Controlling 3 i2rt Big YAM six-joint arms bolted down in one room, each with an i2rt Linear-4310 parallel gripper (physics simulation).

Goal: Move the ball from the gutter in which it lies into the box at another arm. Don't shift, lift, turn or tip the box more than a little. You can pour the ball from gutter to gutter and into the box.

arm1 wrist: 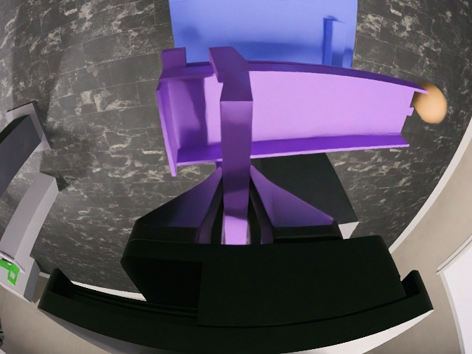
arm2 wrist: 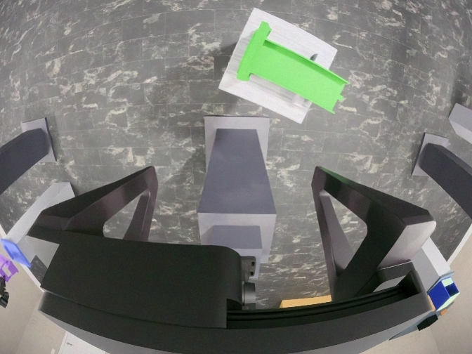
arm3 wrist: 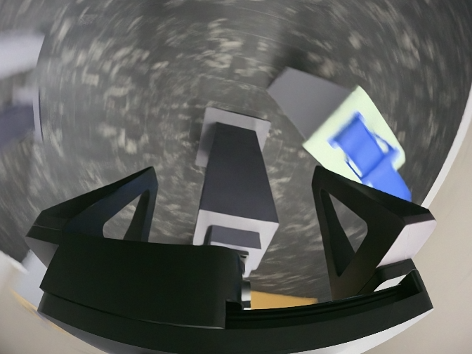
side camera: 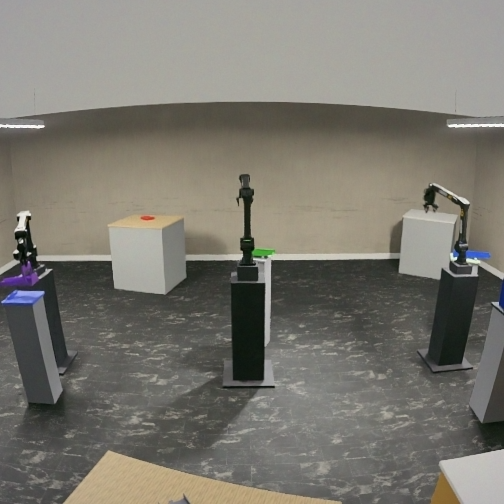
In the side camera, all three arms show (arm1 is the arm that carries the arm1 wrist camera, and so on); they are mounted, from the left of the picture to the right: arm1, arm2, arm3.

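Observation:
The arm1 gripper is shut on the handle of the purple gutter, held above a blue-topped stand. The orange ball is at the gutter's open right end in the arm1 wrist view, outside the channel; whether it touches the gutter I cannot tell. The arm2 gripper is open and empty, away from the green gutter. The arm3 gripper is open and empty, left of the blurred blue gutter. A dark blue box shows partly at the side camera's right edge.
The blue-topped stand is beside arm1. The green gutter lies on a white stand. The blue gutter lies on a pale green stand top. A wood-topped block with a red object stands at the back left.

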